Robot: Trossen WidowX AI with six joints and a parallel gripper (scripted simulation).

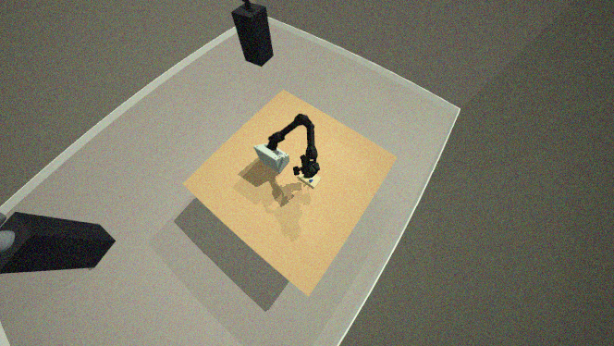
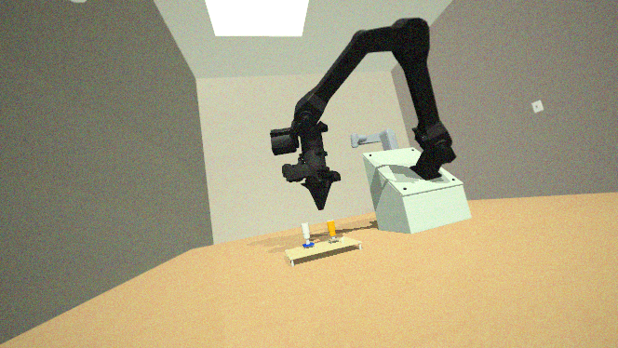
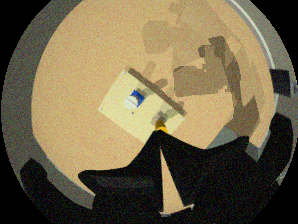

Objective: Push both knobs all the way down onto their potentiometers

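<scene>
The orange knob lies 4 cm below my gripper tip, 2 cm behind it and 1 cm to the left of it.
</scene>
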